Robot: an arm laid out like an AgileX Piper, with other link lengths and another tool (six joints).
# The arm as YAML. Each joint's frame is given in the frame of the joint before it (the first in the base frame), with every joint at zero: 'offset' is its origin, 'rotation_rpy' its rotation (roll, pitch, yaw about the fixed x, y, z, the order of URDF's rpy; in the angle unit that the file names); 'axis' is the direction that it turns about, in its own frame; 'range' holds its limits. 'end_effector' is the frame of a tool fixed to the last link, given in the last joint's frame.
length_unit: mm
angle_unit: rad
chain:
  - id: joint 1
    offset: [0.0, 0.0, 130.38]
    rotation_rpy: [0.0, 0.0, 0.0]
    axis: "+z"
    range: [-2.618, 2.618]
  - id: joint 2
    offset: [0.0, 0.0, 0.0]
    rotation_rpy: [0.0, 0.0, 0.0]
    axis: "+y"
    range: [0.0, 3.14]
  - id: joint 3
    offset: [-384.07, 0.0, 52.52]
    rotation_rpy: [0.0, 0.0, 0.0]
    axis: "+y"
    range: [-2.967, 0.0]
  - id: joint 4
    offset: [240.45, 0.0, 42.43]
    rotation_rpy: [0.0, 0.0, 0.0]
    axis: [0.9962, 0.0, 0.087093]
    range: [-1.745, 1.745]
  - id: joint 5
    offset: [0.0, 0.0, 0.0]
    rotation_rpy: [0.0, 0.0, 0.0]
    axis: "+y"
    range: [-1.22, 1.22]
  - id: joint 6
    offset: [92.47, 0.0, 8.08]
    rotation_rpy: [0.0, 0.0, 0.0]
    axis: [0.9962, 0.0, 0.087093]
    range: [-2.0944, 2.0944]
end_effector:
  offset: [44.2, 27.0, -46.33]
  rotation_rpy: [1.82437, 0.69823, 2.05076]
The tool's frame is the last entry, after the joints.
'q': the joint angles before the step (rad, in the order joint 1, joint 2, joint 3, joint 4, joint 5, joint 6). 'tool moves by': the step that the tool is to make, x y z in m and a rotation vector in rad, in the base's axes. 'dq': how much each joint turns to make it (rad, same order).
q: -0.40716, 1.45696, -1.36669, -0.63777, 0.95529, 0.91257
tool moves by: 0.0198, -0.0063, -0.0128, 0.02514, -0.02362, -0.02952
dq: 0.00016, 0.04941, -0.00012, -0.01034, -0.03160, 0.07385
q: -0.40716, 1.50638, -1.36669, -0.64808, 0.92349, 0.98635
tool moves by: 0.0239, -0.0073, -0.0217, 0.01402, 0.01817, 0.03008
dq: -0.00004, 0.07021, 0.00014, -0.00078, -0.05676, 0.00607
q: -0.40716, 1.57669, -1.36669, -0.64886, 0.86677, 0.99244
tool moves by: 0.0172, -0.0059, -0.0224, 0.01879, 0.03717, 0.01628
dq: 0.00004, 0.06340, -0.00010, -0.00002, -0.02724, 0.00004
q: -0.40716, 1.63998, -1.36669, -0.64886, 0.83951, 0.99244
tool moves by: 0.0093, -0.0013, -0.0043, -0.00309, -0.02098, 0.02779
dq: 0.00003, 0.01699, 0.00002, -0.00011, -0.04697, 0.00016
